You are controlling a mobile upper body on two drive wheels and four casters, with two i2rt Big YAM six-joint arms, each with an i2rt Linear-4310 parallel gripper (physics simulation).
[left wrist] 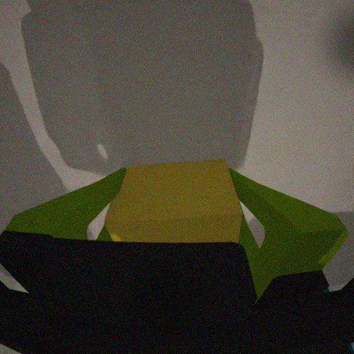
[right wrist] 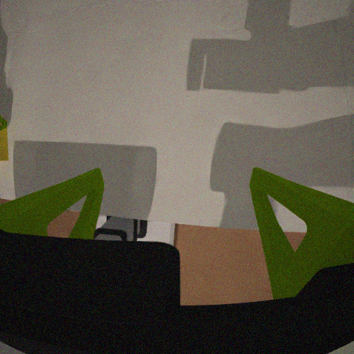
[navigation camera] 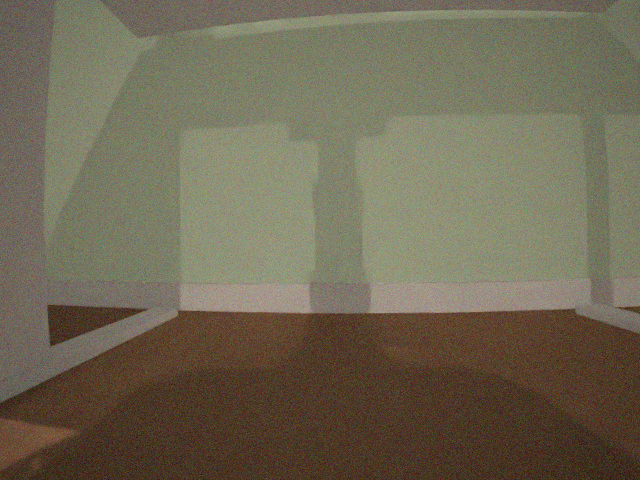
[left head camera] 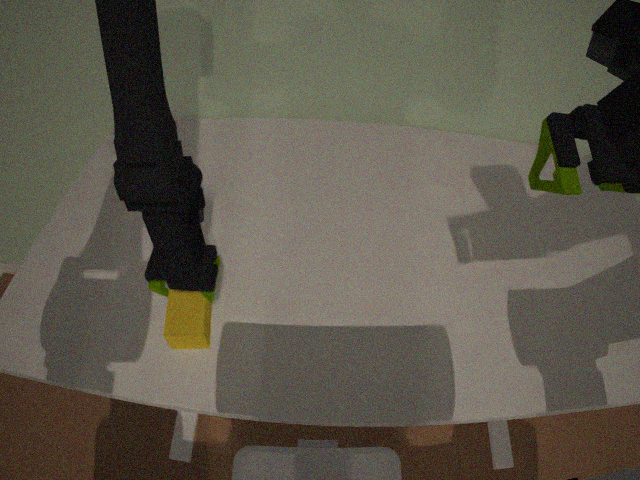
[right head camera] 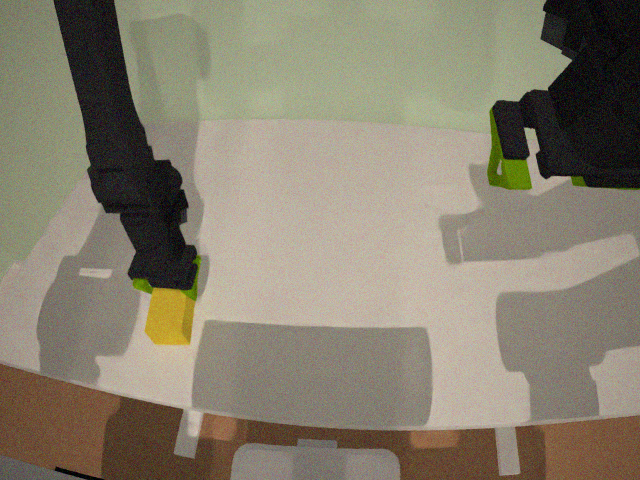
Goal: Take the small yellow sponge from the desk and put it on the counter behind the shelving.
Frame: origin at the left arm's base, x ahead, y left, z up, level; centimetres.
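Seen in the pictures: left gripper, fingertip midpoint: [left head camera: 194,298] [right head camera: 179,296]; right gripper, fingertip midpoint: [left head camera: 566,183] [right head camera: 533,178].
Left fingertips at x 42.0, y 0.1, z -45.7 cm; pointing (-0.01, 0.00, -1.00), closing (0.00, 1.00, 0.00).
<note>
A point is followed by its place in that frame.
The small yellow sponge [left head camera: 188,319] {x 35.6, y -1.2, z -41.5 cm} [right head camera: 170,316] {x 35.6, y -1.4, z -41.5 cm} [left wrist: 175,195] [right wrist: 3,144] is a block near the front left of the pale desk [left head camera: 310,232] {x 57.7, y -18.9, z -46.0 cm} [right head camera: 310,232] {x 57.8, y -21.5, z -46.0 cm} [right wrist: 100,90]. My left gripper [left head camera: 187,293] {x 41.9, y 0.1, z -45.7 cm} [right head camera: 168,290] {x 41.9, y 0.1, z -45.7 cm} [left wrist: 175,176] is shut on the sponge, with a green finger against each side of it in the left wrist view. I cannot tell whether the sponge touches the desk. My right gripper [right wrist: 176,176] is open and empty above the right part of the desk. The counter and the shelving do not show in these views.
A green wall [left head camera: 330,62] {x 101.7, y -22.6, z -30.1 cm} [right head camera: 330,62] {x 101.7, y -24.1, z -30.2 cm} [navigation camera: 465,196] {x 99.7, y -66.1, z -106.3 cm} stands behind the desk. The navigation camera shows brown floor [navigation camera: 330,413] {x 60.7, y -23.7, z -141.0 cm} with pale desk leg bars [navigation camera: 103,351] at the left and right. The desk's front edge curves across the lower part of both head views.
</note>
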